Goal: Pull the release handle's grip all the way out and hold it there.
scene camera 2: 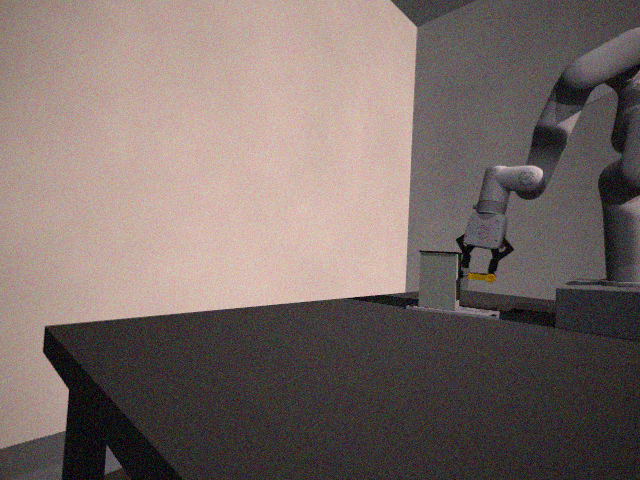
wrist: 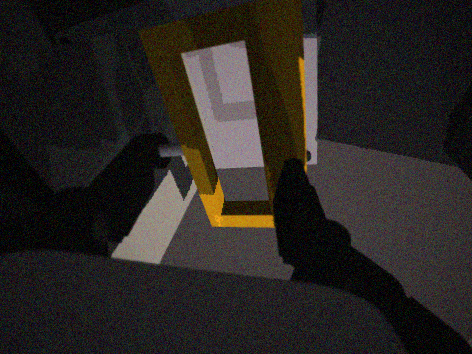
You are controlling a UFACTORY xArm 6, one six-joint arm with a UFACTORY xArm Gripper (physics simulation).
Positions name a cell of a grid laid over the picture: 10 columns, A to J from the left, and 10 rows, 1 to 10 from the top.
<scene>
I see my gripper (scene camera 2: H6) and a base plate (wrist: E3).
My gripper is seen too in the wrist view (wrist: E5).
</scene>
